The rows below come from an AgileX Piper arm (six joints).
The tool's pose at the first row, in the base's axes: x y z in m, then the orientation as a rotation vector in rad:
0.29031, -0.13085, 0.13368, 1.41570, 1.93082, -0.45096
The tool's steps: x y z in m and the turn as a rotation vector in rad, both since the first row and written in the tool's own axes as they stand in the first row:
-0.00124, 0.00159, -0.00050, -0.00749, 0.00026, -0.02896
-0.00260, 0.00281, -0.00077, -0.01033, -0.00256, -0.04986
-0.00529, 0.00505, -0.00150, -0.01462, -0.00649, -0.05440
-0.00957, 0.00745, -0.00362, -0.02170, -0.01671, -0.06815
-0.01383, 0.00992, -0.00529, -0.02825, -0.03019, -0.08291
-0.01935, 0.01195, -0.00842, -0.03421, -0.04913, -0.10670
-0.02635, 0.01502, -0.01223, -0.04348, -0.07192, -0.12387
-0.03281, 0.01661, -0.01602, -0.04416, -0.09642, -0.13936
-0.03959, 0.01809, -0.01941, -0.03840, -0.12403, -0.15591
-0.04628, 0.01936, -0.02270, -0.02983, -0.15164, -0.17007
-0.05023, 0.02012, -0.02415, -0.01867, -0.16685, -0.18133
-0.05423, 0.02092, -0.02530, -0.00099, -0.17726, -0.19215
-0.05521, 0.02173, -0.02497, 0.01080, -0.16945, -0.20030
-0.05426, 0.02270, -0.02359, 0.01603, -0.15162, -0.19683
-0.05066, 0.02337, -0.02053, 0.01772, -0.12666, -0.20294
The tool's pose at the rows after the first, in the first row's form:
0.29184, -0.13084, 0.13509, 1.38469, 1.95348, -0.45661
0.29311, -0.13119, 0.13638, 1.36235, 1.96730, -0.46516
0.29541, -0.13181, 0.13905, 1.35360, 1.96747, -0.46530
0.29767, -0.13260, 0.14383, 1.33164, 1.96947, -0.47073
0.30014, -0.13363, 0.14829, 1.30755, 1.96948, -0.47911
0.30193, -0.13476, 0.15460, 1.27287, 1.97160, -0.49545
0.30472, -0.13612, 0.16256, 1.24056, 1.96521, -0.50754
0.30605, -0.13763, 0.16995, 1.21432, 1.95633, -0.52847
0.30746, -0.13965, 0.17727, 1.18951, 1.94568, -0.55801
0.30869, -0.14174, 0.18443, 1.16850, 1.93312, -0.58903
0.30959, -0.14329, 0.18831, 1.15740, 1.92869, -0.61410
0.31062, -0.14505, 0.19203, 1.15266, 1.92798, -0.64284
0.31165, -0.14566, 0.19258, 1.15545, 1.94049, -0.65417
0.31284, -0.14554, 0.19106, 1.17019, 1.95324, -0.64795
0.31386, -0.14477, 0.18646, 1.17699, 1.97857, -0.63820

